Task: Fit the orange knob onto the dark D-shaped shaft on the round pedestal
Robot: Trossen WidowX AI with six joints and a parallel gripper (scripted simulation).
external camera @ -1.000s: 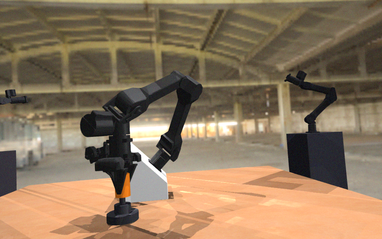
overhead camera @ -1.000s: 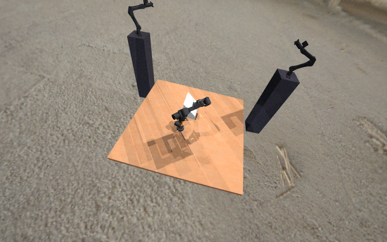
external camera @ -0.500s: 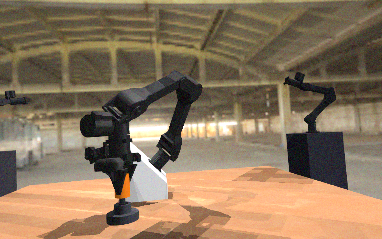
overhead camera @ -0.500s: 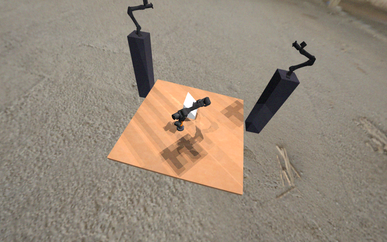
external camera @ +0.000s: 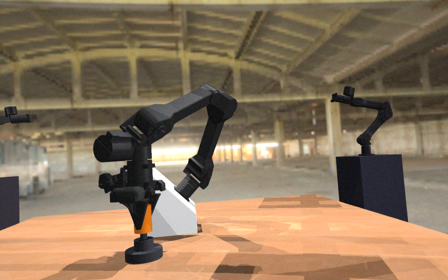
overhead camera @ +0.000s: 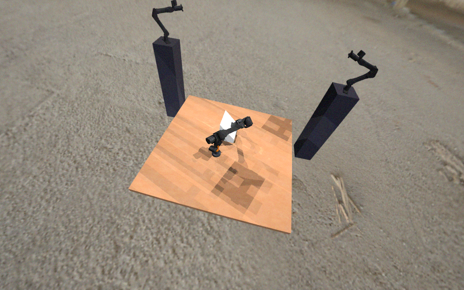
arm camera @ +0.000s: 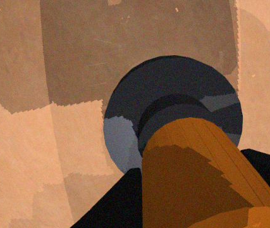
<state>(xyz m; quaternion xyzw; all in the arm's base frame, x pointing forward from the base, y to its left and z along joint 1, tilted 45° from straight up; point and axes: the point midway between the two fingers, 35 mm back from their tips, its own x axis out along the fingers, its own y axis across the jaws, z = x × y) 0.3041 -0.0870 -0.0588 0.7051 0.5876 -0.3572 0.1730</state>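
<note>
The knob lies 2 cm above my gripper tip. Also, from my gripper tip: pedestal (4 cm below).
</note>
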